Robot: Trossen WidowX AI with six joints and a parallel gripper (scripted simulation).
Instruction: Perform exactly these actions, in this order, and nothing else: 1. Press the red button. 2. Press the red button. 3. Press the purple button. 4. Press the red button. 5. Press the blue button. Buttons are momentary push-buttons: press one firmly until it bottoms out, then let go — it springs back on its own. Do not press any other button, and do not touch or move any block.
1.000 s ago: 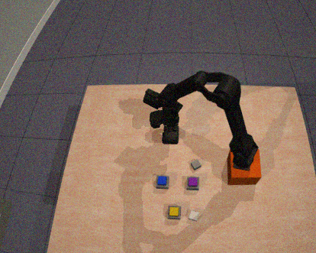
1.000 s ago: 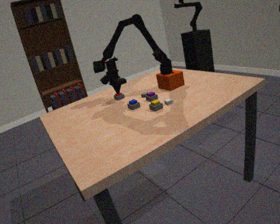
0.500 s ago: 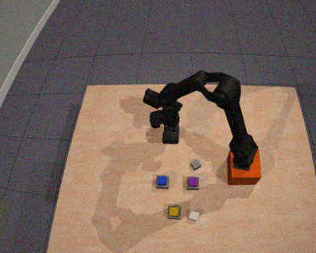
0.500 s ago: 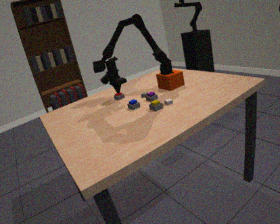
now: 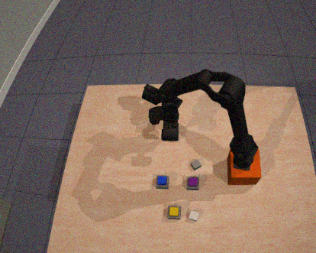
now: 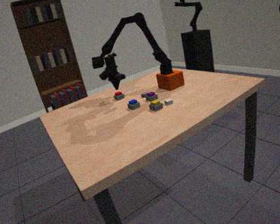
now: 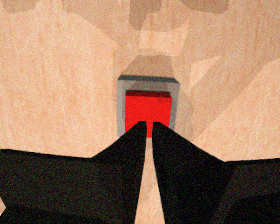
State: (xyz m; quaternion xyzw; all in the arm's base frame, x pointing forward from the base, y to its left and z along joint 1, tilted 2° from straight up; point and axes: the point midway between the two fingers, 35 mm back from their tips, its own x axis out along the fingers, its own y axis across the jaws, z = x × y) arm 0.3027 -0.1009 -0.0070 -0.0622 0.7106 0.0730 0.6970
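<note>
The red button is 30 mm below my gripper tip. Round my gripper tip: grey block (130 mm behind, 110 mm to the left, 50 mm below); then blue button (10 mm behind, 220 mm to the left, 30 mm below); then purple button (130 mm behind, 200 mm to the left, 30 mm below).
</note>
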